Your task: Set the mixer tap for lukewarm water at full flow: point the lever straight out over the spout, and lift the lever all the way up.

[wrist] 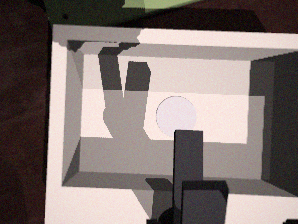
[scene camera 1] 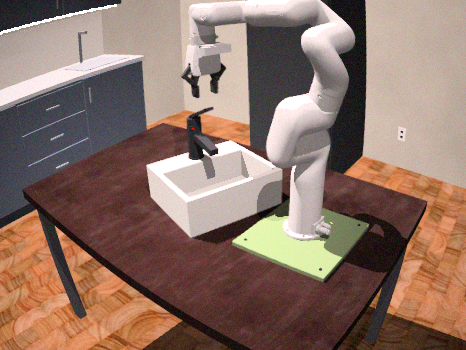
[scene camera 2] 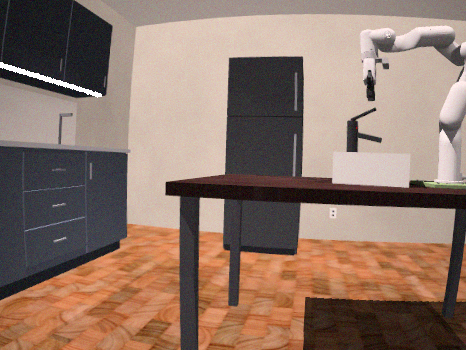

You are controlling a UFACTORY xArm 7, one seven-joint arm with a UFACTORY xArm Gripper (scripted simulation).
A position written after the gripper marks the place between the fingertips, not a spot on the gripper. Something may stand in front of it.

In view: the gripper (scene camera 1: pixel 205 95) and a white sink basin (wrist: pixel 118 94).
